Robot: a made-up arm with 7 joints. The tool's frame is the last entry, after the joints. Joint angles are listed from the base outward. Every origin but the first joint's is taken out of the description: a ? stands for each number. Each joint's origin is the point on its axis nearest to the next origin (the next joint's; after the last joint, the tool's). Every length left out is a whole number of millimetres.
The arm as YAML. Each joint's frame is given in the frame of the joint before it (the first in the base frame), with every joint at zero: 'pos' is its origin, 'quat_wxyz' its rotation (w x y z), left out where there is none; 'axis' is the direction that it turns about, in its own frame. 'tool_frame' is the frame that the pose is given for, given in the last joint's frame.
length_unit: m
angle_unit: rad
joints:
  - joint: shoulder
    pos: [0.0, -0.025, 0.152]
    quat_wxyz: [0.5, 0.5, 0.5, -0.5]
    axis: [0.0, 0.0, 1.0]
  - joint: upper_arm
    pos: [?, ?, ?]
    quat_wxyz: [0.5, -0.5, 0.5, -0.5]
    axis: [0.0, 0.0, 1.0]
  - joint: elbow
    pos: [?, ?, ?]
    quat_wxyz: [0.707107, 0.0, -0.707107, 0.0]
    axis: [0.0, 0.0, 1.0]
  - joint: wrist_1
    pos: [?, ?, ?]
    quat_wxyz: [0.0, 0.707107, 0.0, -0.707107]
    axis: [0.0, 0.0, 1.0]
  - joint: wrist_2
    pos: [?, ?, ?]
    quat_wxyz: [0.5, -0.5, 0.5, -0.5]
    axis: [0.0, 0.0, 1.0]
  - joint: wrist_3
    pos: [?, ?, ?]
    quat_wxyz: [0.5, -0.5, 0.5, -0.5]
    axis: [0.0, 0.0, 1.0]
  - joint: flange
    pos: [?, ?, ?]
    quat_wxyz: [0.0, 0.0, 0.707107, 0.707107]
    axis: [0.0, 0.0, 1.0]
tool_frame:
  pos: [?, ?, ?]
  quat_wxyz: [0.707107, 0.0, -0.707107, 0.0]
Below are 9 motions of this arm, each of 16 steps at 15 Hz.
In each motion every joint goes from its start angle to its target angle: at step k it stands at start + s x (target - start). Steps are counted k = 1, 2, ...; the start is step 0. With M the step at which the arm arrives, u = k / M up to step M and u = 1 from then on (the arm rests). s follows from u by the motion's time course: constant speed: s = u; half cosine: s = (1 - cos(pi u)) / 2; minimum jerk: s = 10 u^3 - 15 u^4 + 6 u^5.
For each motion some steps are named. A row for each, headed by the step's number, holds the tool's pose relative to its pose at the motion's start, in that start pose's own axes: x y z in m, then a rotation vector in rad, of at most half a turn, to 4 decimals.
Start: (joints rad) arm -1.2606 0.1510 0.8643 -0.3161 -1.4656 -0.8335 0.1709
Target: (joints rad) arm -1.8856 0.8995 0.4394 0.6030 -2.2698 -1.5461 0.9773
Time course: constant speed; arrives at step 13
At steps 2, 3, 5, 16:
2: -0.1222 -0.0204 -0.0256 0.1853 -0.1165 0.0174
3: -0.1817 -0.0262 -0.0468 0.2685 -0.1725 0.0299
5: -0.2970 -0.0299 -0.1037 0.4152 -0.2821 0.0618
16: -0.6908 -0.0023 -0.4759 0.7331 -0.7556 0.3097

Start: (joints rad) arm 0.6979 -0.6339 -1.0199 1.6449 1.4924 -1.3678 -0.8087
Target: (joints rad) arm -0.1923 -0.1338 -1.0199 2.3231 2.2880 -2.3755 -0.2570
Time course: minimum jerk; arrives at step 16
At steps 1, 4, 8, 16:
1: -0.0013 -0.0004 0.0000 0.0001 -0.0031 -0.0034
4: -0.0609 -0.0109 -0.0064 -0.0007 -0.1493 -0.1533
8: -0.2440 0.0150 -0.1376 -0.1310 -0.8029 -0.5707
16: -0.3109 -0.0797 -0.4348 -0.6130 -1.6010 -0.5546

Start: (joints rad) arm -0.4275 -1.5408 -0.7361 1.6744 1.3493 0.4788 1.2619
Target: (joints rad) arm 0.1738 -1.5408 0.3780 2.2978 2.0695 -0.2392 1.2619
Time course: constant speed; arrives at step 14
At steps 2, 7, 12, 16:
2: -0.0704 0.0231 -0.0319 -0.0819 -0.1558 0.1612
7: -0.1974 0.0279 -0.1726 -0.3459 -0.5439 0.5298
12: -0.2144 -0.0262 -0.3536 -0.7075 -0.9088 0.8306
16: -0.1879 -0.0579 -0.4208 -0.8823 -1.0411 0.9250

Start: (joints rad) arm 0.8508 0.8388 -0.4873 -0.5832 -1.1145 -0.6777 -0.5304
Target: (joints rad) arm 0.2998 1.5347 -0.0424 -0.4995 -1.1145 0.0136 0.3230
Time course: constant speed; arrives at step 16
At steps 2, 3, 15, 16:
2: 0.0329 0.0279 0.0784 0.0261 0.0832 -0.0032
3: 0.0469 0.0434 0.1154 0.0417 0.1222 -0.0110
15: 0.0476 0.2687 0.4437 0.3827 0.3704 -0.2907
16: 0.0329 0.2884 0.4601 0.4244 0.3719 -0.3176

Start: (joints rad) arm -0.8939 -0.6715 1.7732 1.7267 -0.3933 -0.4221 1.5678
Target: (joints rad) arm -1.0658 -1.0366 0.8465 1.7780 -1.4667 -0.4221 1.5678
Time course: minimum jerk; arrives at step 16
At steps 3, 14, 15, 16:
3: 0.0003 -0.0088 0.0220 0.0594 -0.0501 -0.0309
14: -0.2546 -0.1903 0.1345 1.1529 -1.1579 -0.4868
15: -0.2595 -0.1905 0.1312 1.1671 -1.1763 -0.4923
16: -0.2603 -0.1905 0.1307 1.1693 -1.1793 -0.4932

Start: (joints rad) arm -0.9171 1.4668 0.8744 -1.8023 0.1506 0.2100 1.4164
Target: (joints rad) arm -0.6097 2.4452 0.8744 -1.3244 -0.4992 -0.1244 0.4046
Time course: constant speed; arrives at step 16
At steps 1, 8, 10, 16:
1: 0.0115 -0.0423 0.0352 0.0192 0.0136 -0.0065
8: 0.0058 -0.4029 0.2157 0.1634 0.0009 -0.0347
10: -0.0271 -0.5164 0.2401 0.2027 -0.0359 -0.0470
16: -0.2052 -0.8364 0.2242 0.2999 -0.2135 -0.1264

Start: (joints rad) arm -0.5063 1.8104 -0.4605 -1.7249 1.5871 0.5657 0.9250
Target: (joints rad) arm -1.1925 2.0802 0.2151 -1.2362 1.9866 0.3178 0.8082
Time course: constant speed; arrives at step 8
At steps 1, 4, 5, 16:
1: -0.0172 -0.0170 0.0149 -0.0528 -0.0493 0.0284
4: -0.0871 -0.0916 0.0405 -0.1810 -0.1841 0.1241
5: -0.1175 -0.1230 0.0439 -0.2120 -0.2283 0.1595
16: -0.2306 -0.2311 0.0419 -0.2655 -0.3752 0.2702

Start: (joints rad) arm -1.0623 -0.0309 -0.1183 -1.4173 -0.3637 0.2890 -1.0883
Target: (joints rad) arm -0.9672 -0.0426 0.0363 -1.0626 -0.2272 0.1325 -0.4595
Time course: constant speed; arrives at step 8
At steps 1, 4, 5, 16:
1: 0.0079 0.0006 -0.0039 0.0668 -0.0238 0.0269
4: 0.0300 0.0038 -0.0215 0.2736 -0.0927 0.1173
5: 0.0370 0.0055 -0.0294 0.3446 -0.1146 0.1509
16: 0.0582 0.0132 -0.0592 0.5635 -0.1755 0.2628

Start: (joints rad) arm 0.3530 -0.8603 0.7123 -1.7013 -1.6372 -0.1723 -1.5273
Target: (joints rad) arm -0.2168 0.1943 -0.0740 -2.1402 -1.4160 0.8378 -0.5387
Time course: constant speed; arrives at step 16
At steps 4, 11, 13, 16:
4: -0.2063 -0.1849 -0.0222 0.2786 -0.1204 -0.1121
11: -0.7106 -0.2970 0.0053 0.5616 -0.4204 -0.2811
13: -0.8656 -0.2688 0.0278 0.5987 -0.5133 -0.3155
16: -1.0880 -0.1753 0.0671 0.6245 -0.6497 -0.3540

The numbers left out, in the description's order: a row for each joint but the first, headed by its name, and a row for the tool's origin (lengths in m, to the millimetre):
upper_arm: -0.103 -0.298 0.0
elbow: 0.328 -0.262 0.0
wrist_1: 0.101 -0.061 0.0
wrist_2: -0.174 0.095 0.0
wrist_3: 0.011 -0.093 0.0
flange: 0.273 -0.068 0.0
tool: -0.19 -0.027 0.0

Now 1 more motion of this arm.
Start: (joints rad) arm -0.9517 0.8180 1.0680 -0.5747 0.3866 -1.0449 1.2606
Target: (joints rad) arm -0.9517 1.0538 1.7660 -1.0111 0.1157 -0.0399 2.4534
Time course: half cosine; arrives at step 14
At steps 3, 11, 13, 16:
3: -0.0036 -0.0206 -0.0016 0.1488 -0.0732 -0.1764
11: -0.1802 -0.1582 -0.1337 1.3821 -1.1349 -1.1114
13: -0.2001 -0.1614 -0.1628 1.5251 -1.3269 -1.1834
16: -0.2024 -0.1616 -0.1666 1.5430 -1.3529 -1.1921

